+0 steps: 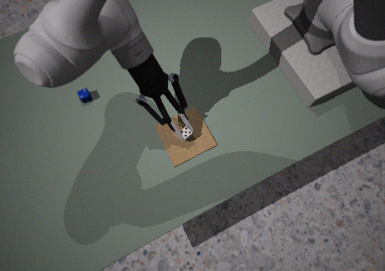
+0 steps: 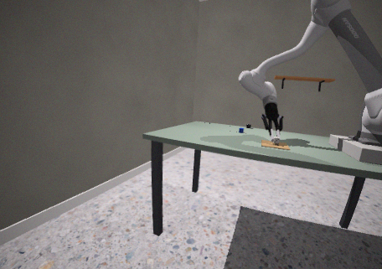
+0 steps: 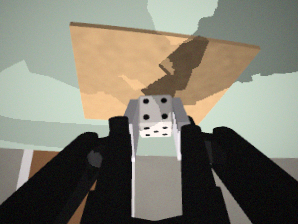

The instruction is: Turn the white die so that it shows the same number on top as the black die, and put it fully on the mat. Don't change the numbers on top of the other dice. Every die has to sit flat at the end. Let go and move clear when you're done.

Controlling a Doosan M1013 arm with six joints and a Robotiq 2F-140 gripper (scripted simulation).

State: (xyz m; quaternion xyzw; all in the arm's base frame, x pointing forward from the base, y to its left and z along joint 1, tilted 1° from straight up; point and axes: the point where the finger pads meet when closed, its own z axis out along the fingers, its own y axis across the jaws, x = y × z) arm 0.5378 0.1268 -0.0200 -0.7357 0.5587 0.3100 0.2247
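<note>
Right now my hand is 2 cm to the right of the white die, 2 cm above it and 1 cm past it. Also, from my hand: brown mat 5 cm below, 2 cm to the left; blue die 22 cm to the right, 22 cm ahead, 3 cm below; black die 49 cm to the right, 21 cm ahead, 3 cm below.
</note>
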